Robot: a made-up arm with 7 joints.
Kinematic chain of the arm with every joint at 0, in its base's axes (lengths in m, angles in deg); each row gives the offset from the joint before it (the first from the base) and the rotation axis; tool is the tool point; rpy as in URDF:
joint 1: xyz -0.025 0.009 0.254 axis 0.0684 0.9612 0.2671
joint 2: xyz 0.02 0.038 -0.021 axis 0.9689 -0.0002 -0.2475
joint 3: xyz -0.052 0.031 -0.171 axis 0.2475 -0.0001 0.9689
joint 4: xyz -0.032 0.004 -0.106 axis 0.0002 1 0
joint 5: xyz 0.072 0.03 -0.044 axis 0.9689 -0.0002 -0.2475
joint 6: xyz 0.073 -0.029 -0.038 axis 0.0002 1 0
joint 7: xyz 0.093 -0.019 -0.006 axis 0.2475 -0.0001 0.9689
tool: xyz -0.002 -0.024 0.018 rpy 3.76 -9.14 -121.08
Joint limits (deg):
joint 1: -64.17..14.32
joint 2: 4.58..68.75
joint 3: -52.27..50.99
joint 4: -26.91..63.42
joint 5: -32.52..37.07
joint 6: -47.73..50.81
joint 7: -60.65..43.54
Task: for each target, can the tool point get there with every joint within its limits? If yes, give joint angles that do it. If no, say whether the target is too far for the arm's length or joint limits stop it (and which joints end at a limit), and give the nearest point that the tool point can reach.
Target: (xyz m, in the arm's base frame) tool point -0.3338 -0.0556 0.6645
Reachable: no: joint limits stop it (at a limit: joint 1, joint 2, joint 3, joint 4, joint 5, joint 7) | nearest point 0.0428 0.2033 0.4337 | short by 0.512 m
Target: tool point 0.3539 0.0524 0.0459
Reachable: yes | joints -42.40 10.84 1.71 24.97 -10.98 -30.17 9.75
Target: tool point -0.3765 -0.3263 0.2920
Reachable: no: joint limits stop it (at a limit: joint 1, joint 2, joint 3, joint 4, joint 6, joint 7) | nearest point -0.0603 -0.0841 0.0256 | short by 0.479 m
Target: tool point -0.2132 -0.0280 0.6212
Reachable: no: joint limits stop it (at a limit: joint 1, joint 2, joint 3, joint 4, joint 5, joint 7) | nearest point 0.0443 0.2040 0.4369 | short by 0.393 m
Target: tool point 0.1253 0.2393 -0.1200
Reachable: yes | joints -4.46 23.44 13.31 29.87 -5.19 -22.18 -39.15
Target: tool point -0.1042 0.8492 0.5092
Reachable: no: too far | nearest point -0.0020 0.5999 0.1808 | short by 0.425 m
